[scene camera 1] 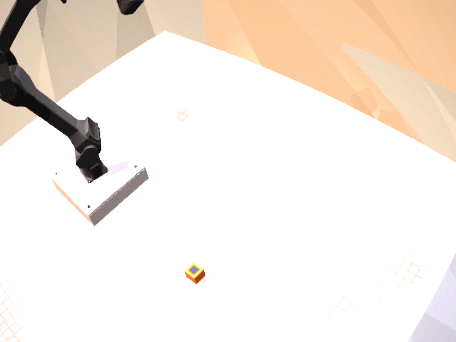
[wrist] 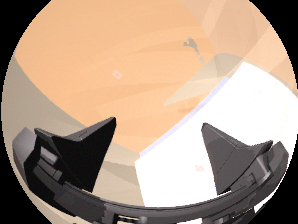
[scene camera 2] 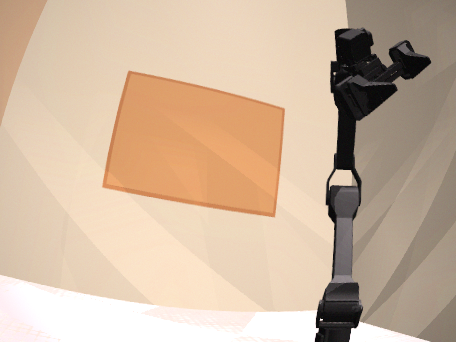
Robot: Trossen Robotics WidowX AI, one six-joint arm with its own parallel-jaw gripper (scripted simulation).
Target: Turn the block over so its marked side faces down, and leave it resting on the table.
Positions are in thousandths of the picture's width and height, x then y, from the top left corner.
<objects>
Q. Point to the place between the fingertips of the gripper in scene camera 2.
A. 907, 212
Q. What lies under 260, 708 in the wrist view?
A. The gripper.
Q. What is the gripper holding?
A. Nothing.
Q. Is the gripper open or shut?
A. Open.
</objects>
